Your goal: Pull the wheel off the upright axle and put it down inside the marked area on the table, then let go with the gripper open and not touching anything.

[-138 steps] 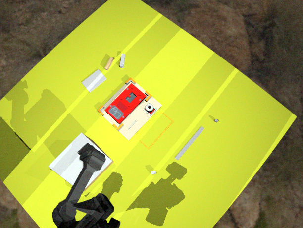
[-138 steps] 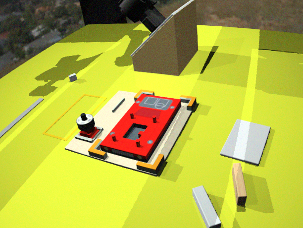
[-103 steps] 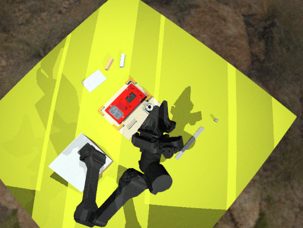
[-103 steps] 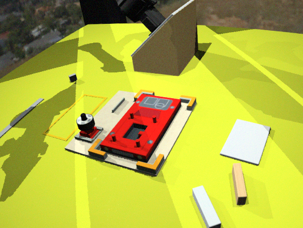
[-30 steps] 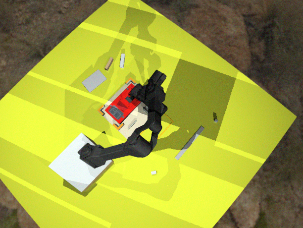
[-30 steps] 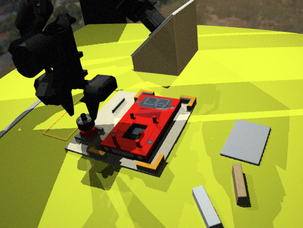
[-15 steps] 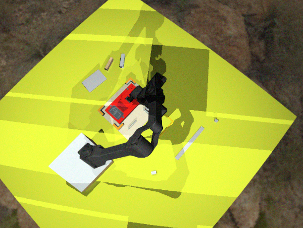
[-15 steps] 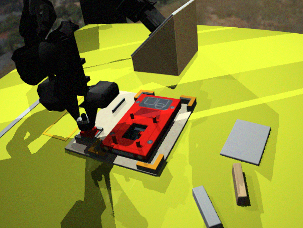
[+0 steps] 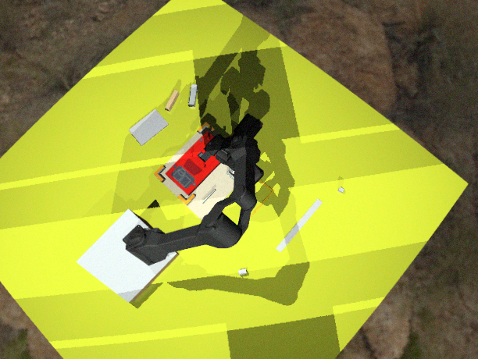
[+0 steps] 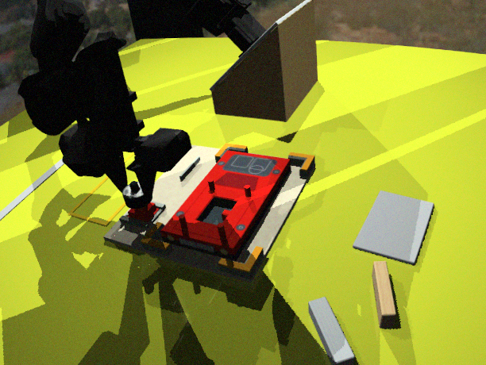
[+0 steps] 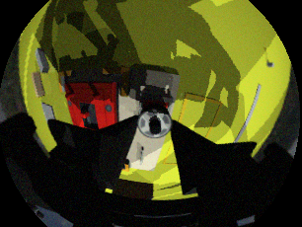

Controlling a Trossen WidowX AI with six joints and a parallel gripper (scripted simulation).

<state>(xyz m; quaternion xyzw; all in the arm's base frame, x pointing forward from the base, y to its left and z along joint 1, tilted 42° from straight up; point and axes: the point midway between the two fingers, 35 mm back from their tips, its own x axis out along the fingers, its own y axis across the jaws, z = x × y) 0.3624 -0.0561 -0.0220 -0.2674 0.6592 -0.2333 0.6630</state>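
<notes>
My gripper tip is now right at the wheel. Round my gripper tip: grey bar: 90 mm ahead, 310 mm to the left, 30 mm below; wooden block: 30 mm ahead, 350 mm to the left, 30 mm below; long grey strip: 20 mm ahead, 260 mm to the right, 40 mm below.
</notes>
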